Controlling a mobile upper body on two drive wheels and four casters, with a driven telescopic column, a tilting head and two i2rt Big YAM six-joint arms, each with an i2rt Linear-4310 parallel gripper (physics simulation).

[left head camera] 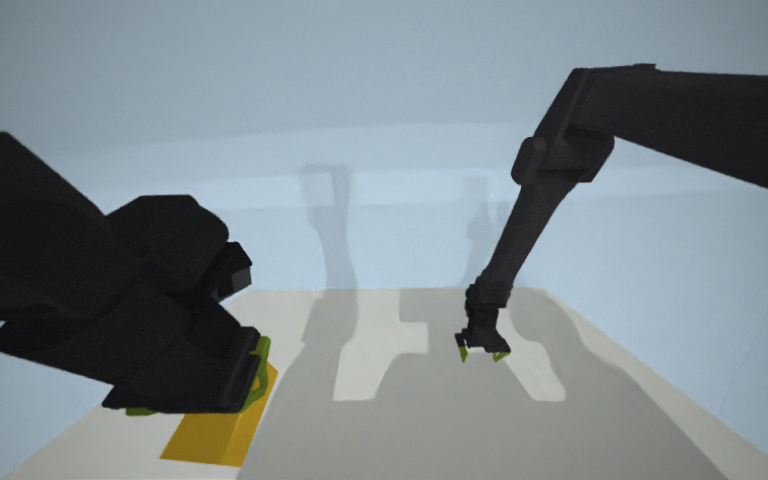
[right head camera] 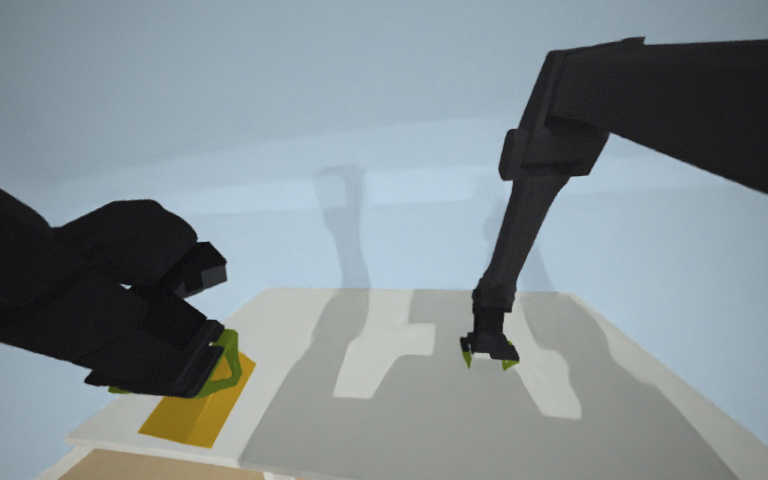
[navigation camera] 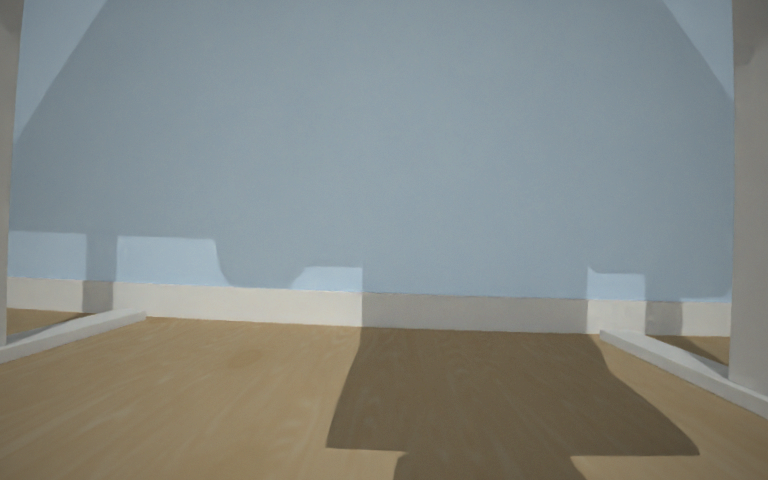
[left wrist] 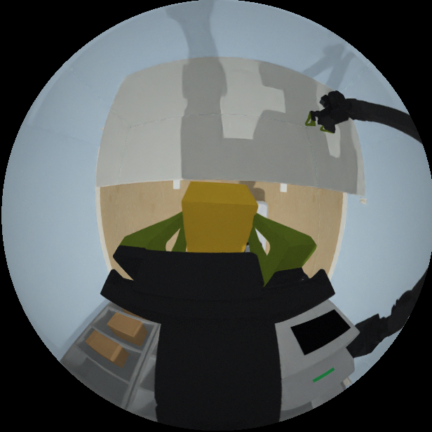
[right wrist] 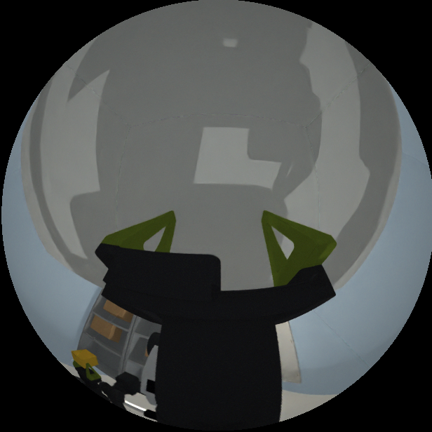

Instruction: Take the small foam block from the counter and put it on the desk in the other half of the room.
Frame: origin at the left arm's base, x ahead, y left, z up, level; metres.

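Seen in the pictures: left gripper, between the fingertips: [left head camera: 239, 389] [right head camera: 217, 377]; right gripper, between the fingertips: [left head camera: 478, 360] [right head camera: 485, 367].
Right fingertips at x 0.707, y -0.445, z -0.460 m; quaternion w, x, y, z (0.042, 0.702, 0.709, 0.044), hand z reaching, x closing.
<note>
Offsets run from my right fingertips to a thing's top centre. "*": to the spot under its first point. Level surfaces: height alone.
The small foam block @[dz +0.357, dx -0.388, dy +0.448 m] [left head camera: 209, 435] [right head camera: 181, 421] [left wrist: 220, 225] [right wrist: 84, 357] is yellow-orange. My left gripper [left head camera: 201, 396] [right head camera: 172, 384] is shut on it, with a green finger on each side. In the head views the block overlaps the left front of the pale desk @[dz +0.000 m] [left head camera: 441, 435] [right head camera: 430, 441] [right wrist: 160, 160]; in the left wrist view it shows against the floor, just short of the front edge of the desk [left wrist: 150, 100]. My right gripper [left head camera: 480, 356] [right head camera: 487, 363] [left wrist: 312, 126] [right wrist: 218, 215] is open and empty, above the desk. The counter cannot be made out.
Blue wall [left head camera: 396, 243] stands behind the desk. In the navigation view a desk foot @[* dz -0.933, dx +0.251, dy +0.865 m] [navigation camera: 73, 333] is at the left and another foot [navigation camera: 679, 362] at the right. Brown boxes [left wrist: 127, 327] sit in a grey shelf unit, beside the robot's grey body [left wrist: 295, 370] in the left wrist view.
</note>
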